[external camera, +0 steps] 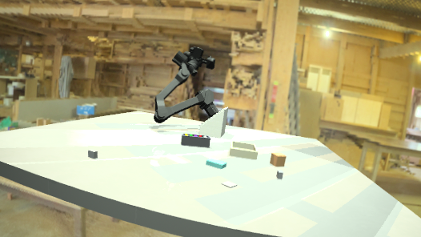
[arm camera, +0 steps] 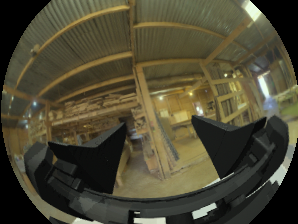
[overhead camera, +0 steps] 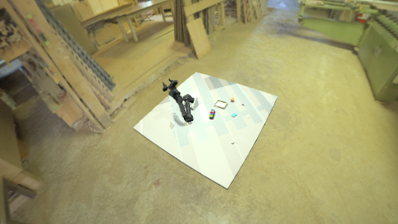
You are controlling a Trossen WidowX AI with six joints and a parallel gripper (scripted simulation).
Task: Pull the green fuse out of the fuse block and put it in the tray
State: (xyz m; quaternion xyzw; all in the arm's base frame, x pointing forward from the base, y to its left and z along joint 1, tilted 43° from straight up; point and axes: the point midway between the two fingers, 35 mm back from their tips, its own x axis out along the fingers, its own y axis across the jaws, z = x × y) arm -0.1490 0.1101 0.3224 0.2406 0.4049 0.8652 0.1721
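My gripper tip is 480 mm short of the green fuse, 400 mm above it and 90 mm to the right of it. Also, from my gripper tip: orange-brown cube 570 mm ahead, 430 mm to the left, 410 mm below; teal block 700 mm ahead, 420 mm below, 220 mm to the left; tray 480 mm ahead, 420 mm below, 300 mm to the left.
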